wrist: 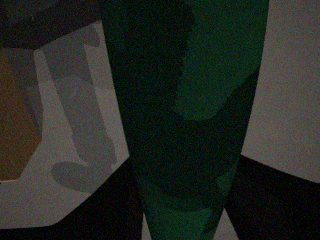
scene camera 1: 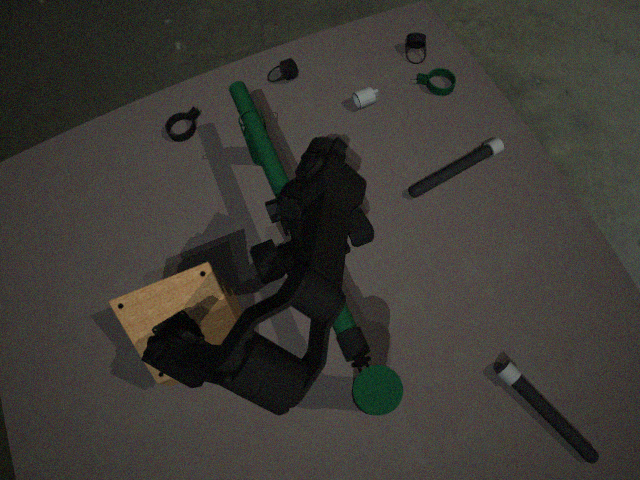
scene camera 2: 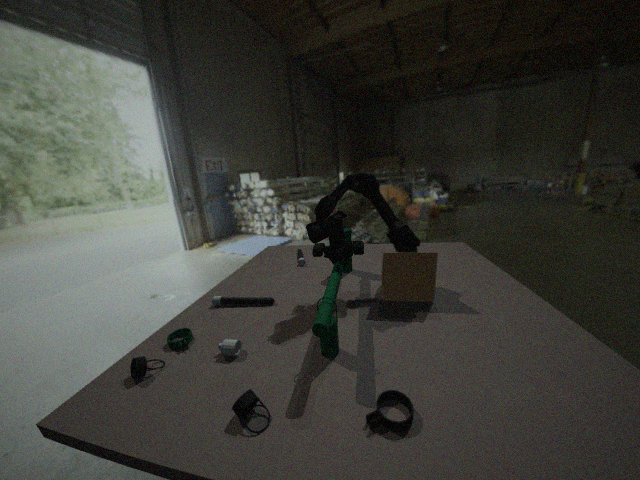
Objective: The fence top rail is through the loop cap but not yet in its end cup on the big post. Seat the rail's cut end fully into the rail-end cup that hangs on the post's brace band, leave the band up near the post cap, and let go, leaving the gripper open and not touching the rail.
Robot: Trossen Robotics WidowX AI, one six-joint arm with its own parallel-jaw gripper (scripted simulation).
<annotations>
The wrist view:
my gripper
green top rail
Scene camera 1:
my gripper
green top rail
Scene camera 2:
my gripper
green top rail
</annotations>
